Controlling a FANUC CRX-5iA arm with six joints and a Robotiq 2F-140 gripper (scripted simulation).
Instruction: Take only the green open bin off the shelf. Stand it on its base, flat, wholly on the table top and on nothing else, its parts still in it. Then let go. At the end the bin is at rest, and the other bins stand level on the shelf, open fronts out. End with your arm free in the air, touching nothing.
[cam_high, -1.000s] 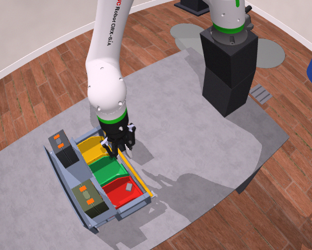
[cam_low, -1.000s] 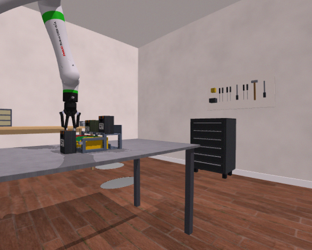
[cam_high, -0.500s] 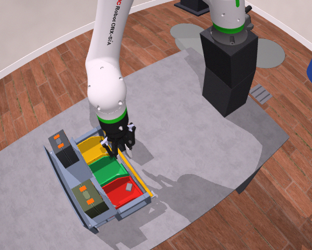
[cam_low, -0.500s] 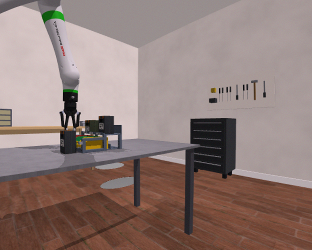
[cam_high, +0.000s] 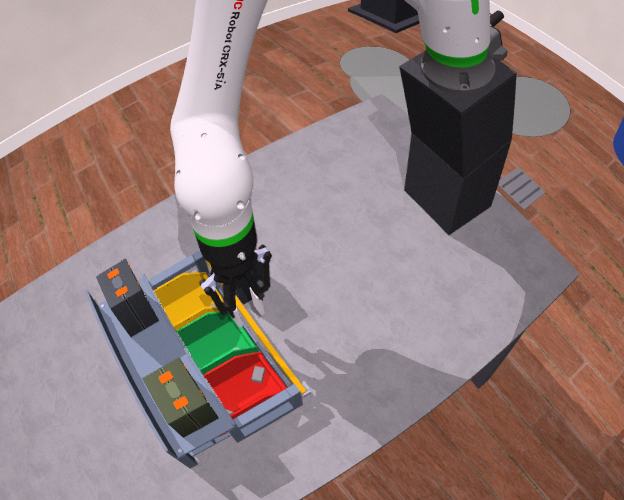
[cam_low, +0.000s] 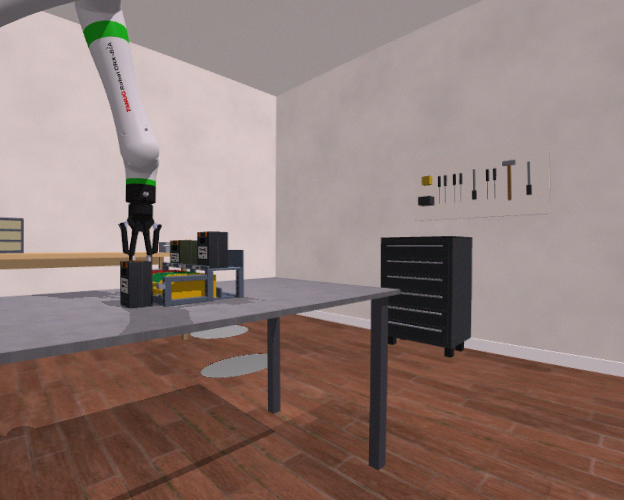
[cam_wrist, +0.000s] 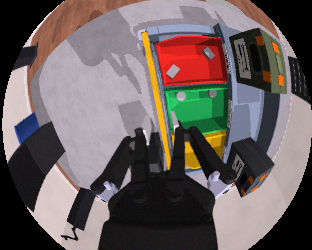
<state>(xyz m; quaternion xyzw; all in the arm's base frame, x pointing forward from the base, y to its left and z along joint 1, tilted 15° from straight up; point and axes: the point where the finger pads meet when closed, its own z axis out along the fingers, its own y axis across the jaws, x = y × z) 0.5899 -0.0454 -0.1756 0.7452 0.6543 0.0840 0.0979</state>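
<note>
My hand is 5 cm above the yellow bar. Round my hand: dark box (11 cm to the right, 6 cm behind, 4 cm below); green open bin (10 cm ahead, 7 cm below, 1 cm to the right); red bin (12 cm ahead, 10 cm to the left, 7 cm below).
</note>
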